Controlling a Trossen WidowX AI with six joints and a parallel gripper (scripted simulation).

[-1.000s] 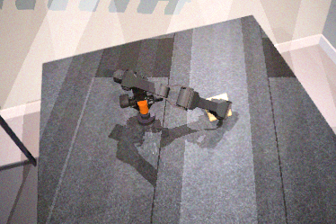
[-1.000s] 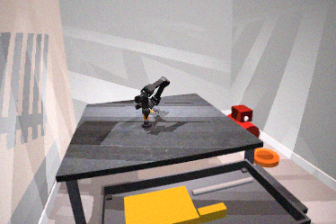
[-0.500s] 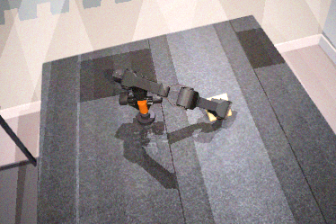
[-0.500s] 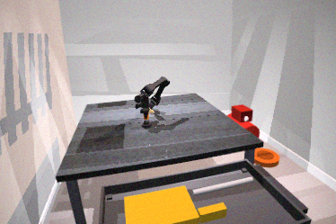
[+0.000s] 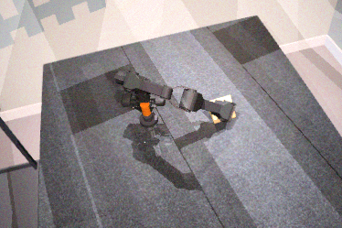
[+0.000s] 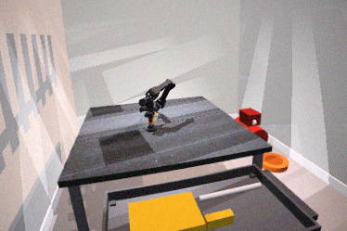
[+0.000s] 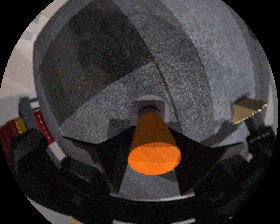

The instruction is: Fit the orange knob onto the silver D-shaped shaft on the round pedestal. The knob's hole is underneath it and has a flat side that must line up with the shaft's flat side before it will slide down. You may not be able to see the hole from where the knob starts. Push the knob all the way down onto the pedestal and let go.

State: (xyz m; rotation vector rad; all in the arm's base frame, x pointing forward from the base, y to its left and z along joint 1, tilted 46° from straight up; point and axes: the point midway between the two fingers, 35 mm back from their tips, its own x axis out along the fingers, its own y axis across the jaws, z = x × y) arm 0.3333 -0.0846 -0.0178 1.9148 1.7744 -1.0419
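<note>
My gripper tip is now 30 mm below the orange knob. Also, from my gripper tip: dark round pedestal (40 mm below).
</note>
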